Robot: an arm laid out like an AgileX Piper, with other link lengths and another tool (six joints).
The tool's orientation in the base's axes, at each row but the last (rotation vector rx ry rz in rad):
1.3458, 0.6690, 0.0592
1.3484, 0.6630, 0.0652
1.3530, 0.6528, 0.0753
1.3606, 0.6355, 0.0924
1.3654, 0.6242, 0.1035
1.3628, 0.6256, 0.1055
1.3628, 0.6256, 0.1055
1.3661, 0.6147, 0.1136
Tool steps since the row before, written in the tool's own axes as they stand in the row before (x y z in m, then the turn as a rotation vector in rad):
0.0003, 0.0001, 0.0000, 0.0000, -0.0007, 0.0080
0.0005, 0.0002, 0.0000, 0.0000, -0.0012, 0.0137
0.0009, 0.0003, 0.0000, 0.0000, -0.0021, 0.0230
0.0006, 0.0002, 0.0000, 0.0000, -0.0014, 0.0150
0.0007, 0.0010, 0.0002, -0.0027, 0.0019, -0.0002
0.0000, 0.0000, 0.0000, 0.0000, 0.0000, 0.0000
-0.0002, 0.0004, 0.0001, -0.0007, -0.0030, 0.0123
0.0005, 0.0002, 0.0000, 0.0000, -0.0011, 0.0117
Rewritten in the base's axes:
0.0003, 0.0001, 0.0000, 0.0036, -0.0072, -0.0001
0.0005, 0.0003, 0.0000, 0.0061, -0.0123, -0.0002
0.0008, 0.0004, -0.0001, 0.0103, -0.0207, -0.0003
0.0006, 0.0003, 0.0000, 0.0067, -0.0135, -0.0003
0.0010, 0.0003, 0.0007, -0.0018, -0.0005, 0.0027
0.0000, 0.0000, 0.0000, 0.0000, 0.0000, 0.0000
0.0000, -0.0001, 0.0005, 0.0044, -0.0118, -0.0017
0.0005, 0.0003, 0.0000, 0.0052, -0.0105, -0.0002

